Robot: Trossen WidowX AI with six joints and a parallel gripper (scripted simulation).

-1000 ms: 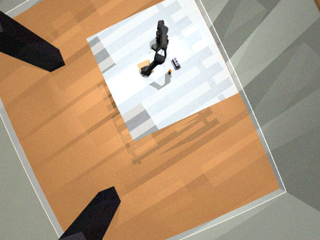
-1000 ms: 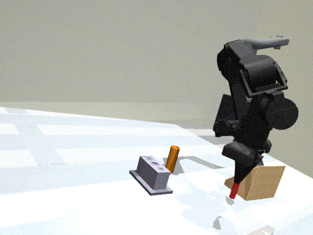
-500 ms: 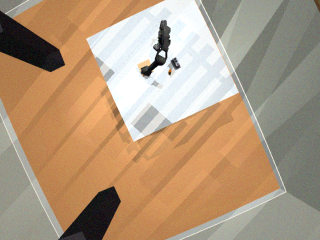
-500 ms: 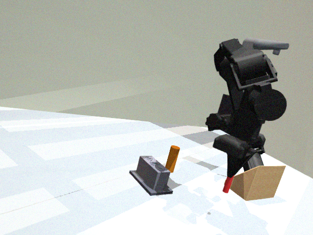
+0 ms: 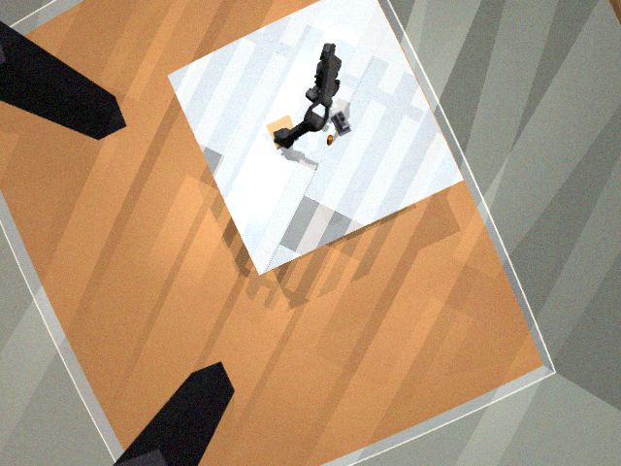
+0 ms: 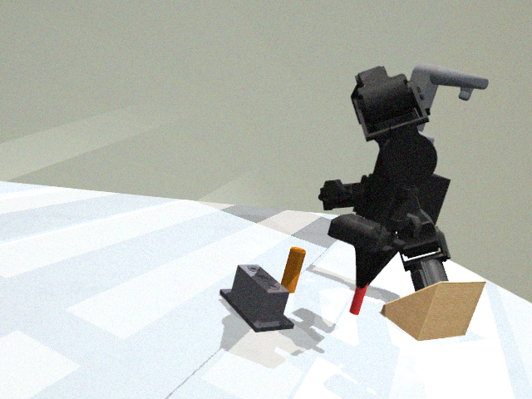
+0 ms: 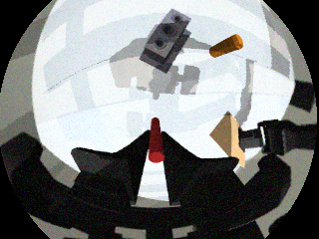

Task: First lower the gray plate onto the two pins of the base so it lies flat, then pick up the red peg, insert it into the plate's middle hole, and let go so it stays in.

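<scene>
The gray plate is 140 mm to the right of my gripper tip, 70 mm below it and 70 mm ahead of it. The rest, counted from my gripper tip: red peg right at my gripper tip; then orange peg 210 mm to the right, 80 mm below, 40 mm behind; then base 140 mm to the right, 110 mm below, 60 mm ahead.
</scene>
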